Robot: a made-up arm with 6 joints.
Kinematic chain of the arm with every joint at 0, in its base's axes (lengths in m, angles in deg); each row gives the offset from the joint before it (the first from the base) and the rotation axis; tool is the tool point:
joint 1: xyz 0 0 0.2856 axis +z
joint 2: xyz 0 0 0 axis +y
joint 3: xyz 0 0 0.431 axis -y
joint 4: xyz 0 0 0 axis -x
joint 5: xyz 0.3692 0 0 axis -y
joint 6: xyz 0 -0.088 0 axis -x
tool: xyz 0 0 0
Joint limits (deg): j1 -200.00..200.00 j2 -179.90..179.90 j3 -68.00..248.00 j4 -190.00..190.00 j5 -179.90..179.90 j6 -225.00..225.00
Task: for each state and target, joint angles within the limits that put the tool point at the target. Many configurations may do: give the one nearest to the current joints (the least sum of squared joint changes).
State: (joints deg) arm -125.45 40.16 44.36 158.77 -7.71 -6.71
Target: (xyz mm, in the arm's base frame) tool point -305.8 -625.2 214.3
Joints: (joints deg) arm -123.01 68.42 26.03 162.93 -7.71 -6.71
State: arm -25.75 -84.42 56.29 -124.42 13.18 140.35
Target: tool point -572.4 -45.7 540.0
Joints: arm 8.52 -102.23 23.47 -116.75 13.18 140.35
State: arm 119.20 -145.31 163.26 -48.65 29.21 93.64
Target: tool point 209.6 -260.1 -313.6
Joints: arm 118.69 -121.66 164.20 -47.89 29.21 93.64
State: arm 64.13 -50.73 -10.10 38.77 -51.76 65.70
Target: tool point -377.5 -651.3 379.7
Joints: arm 55.40 -101.63 39.49 47.77 -51.76 65.70
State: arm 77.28 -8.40 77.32 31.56 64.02 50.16
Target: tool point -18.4 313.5 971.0
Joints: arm 107.77 4.64 41.93 27.35 64.02 50.16
